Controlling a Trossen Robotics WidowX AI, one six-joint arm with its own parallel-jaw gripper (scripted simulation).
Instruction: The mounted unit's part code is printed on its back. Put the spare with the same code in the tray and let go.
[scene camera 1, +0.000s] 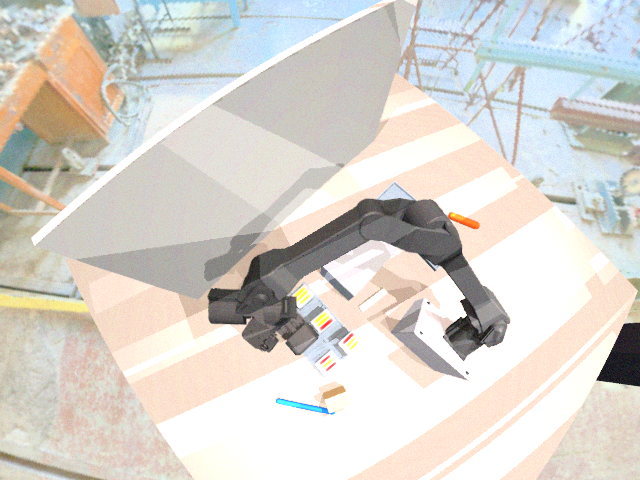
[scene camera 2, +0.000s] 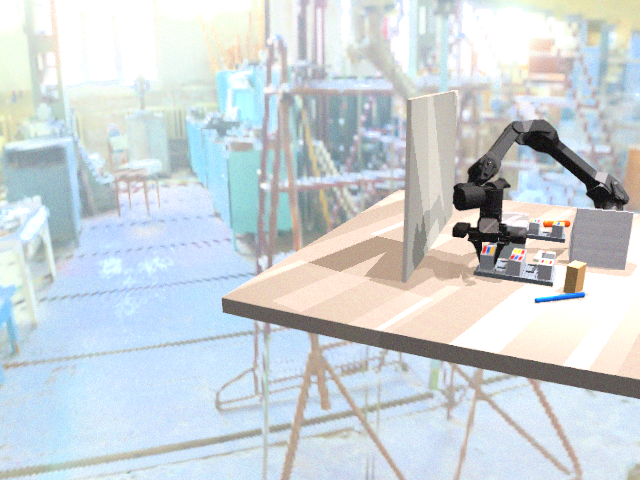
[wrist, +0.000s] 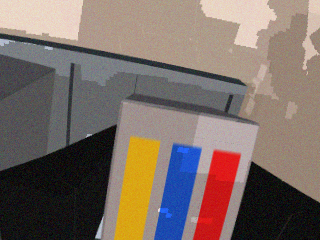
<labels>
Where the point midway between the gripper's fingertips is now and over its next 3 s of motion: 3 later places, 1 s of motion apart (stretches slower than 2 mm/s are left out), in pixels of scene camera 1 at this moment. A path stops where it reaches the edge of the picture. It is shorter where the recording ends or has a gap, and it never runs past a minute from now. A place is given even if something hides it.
The gripper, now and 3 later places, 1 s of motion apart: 283, 314; 274, 307; 315, 224; 396, 176
</labels>
